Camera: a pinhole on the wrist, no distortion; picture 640 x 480 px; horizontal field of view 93.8 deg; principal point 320.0 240.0 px. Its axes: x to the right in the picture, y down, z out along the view. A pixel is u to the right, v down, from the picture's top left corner.
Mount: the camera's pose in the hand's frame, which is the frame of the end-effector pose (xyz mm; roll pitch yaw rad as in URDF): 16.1 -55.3 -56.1 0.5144 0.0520 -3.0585
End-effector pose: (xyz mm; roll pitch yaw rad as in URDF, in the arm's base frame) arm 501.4 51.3 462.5 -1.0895 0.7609 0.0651
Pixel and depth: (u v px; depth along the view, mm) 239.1 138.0 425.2
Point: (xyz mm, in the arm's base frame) 445.4 401.5 301.4
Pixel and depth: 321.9 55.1 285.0
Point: 364.3 245.3 358.8
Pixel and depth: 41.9 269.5 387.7
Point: 749.1 410.6 249.4
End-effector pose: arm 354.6 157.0 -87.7 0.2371 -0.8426 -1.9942
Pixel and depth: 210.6 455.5 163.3
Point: 278.6 245.1 45.7
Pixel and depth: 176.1 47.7 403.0
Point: 691.1 101.5 207.6
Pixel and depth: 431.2 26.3 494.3
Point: 889.2 324.2 -58.1
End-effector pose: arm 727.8 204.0 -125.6 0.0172 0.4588 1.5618
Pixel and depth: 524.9 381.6 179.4
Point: 781.7 157.6 46.8
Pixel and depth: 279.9 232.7 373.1
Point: 595.5 354.1 100.6
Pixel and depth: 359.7 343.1 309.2
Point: 733.8 278.9 130.6
